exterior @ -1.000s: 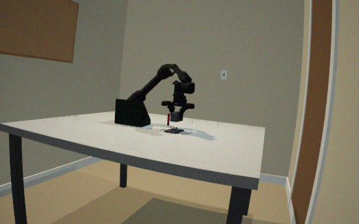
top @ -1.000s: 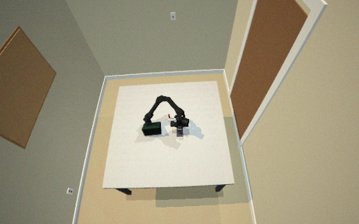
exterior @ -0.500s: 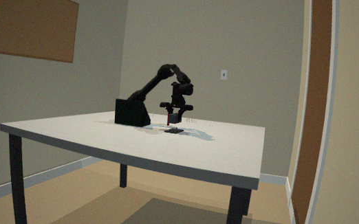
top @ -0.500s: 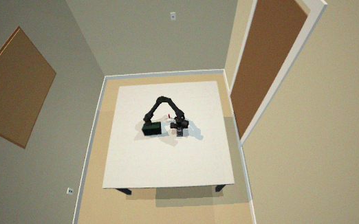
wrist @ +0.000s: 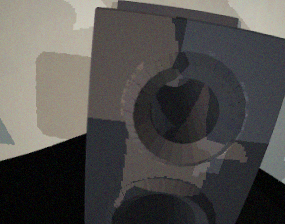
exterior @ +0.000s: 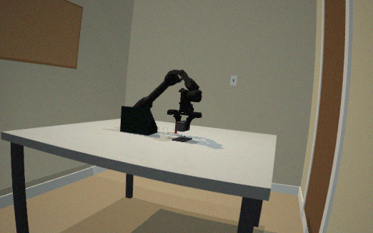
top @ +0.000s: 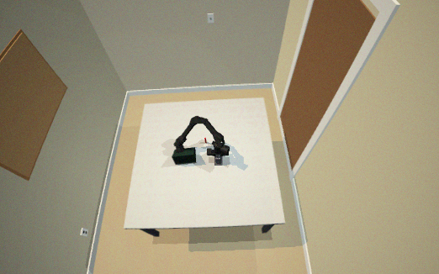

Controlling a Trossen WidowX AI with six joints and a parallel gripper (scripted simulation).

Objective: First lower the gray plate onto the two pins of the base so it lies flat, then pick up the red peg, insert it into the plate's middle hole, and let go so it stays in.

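Right now the dark base is 50 mm below my gripper tip. From my gripper tip the other things lie so: gray plate: 30 mm above; then red peg: 100 mm behind, 190 mm to the left, 20 mm below.
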